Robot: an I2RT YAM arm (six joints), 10 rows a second.
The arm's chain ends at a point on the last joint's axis. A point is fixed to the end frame.
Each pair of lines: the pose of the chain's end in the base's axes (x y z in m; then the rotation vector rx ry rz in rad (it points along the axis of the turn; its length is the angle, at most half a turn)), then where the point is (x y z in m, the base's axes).
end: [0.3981, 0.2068, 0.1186, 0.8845, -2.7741, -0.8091]
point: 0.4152 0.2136 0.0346
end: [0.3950, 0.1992, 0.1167, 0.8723, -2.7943, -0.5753]
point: 0.4129 0.1929 0.0328
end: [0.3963, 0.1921, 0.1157, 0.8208, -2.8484, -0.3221]
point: 0.4175 0.1713 0.0350
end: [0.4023, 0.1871, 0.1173, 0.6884, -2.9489, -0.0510]
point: 0.4276 0.1508 0.0436
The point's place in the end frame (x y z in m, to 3 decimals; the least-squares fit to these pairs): -0.014 -0.048 0.070
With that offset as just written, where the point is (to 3 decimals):
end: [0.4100, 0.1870, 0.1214, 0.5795, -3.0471, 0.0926]
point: 0.439 0.143 0.053
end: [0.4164, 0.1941, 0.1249, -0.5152, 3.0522, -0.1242]
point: 0.449 0.148 0.060
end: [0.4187, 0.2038, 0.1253, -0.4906, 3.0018, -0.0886]
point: 0.454 0.160 0.061
